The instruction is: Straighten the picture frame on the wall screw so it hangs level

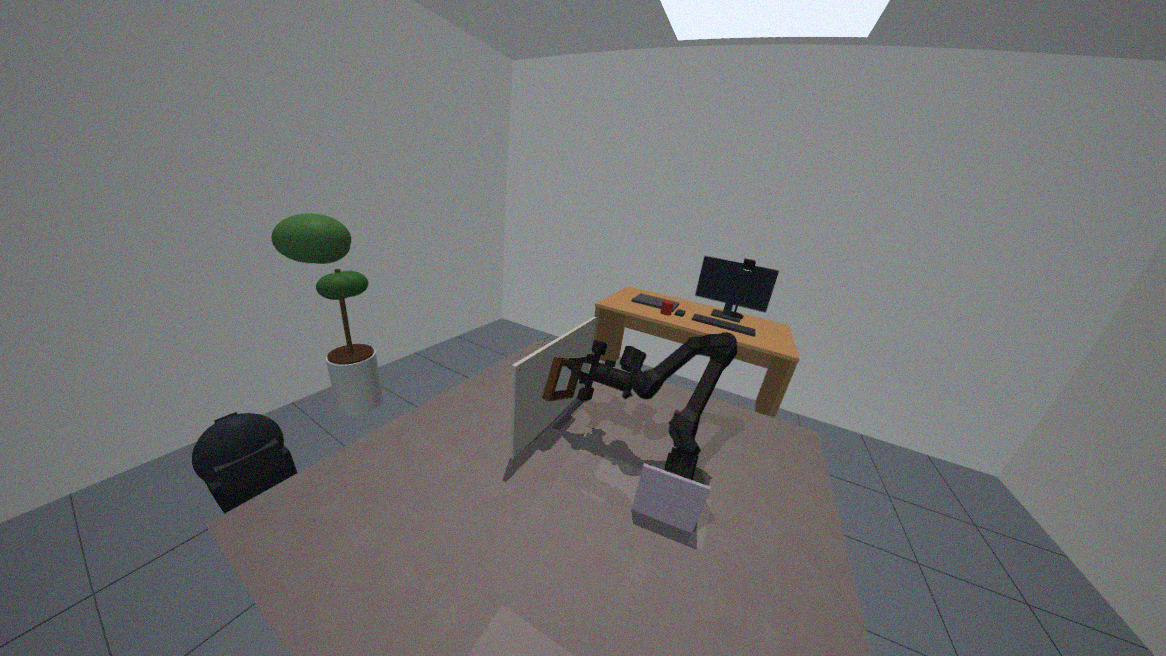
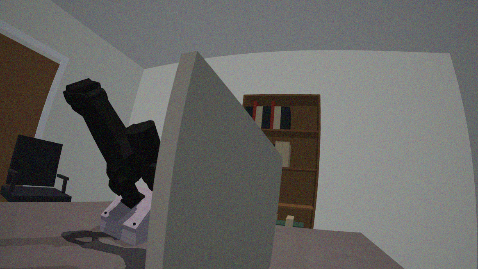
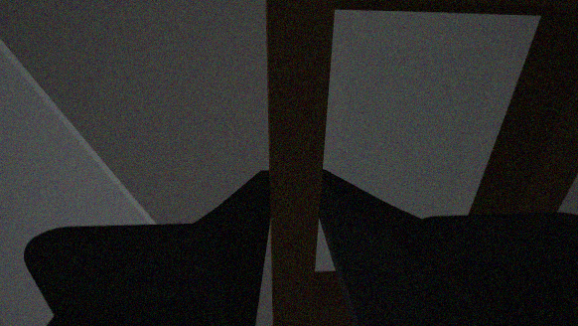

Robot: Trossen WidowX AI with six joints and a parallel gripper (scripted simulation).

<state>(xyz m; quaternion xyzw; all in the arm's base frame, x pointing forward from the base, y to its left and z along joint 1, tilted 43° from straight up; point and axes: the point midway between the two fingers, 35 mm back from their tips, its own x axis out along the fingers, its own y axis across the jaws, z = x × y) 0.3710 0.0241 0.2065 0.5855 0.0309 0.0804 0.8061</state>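
My gripper tip is now 5 cm above the brown wooden picture frame and 2 cm to the right of it. Also, from my gripper tip: wall panel: 7 cm below, 2 cm ahead, 1 cm to the left.
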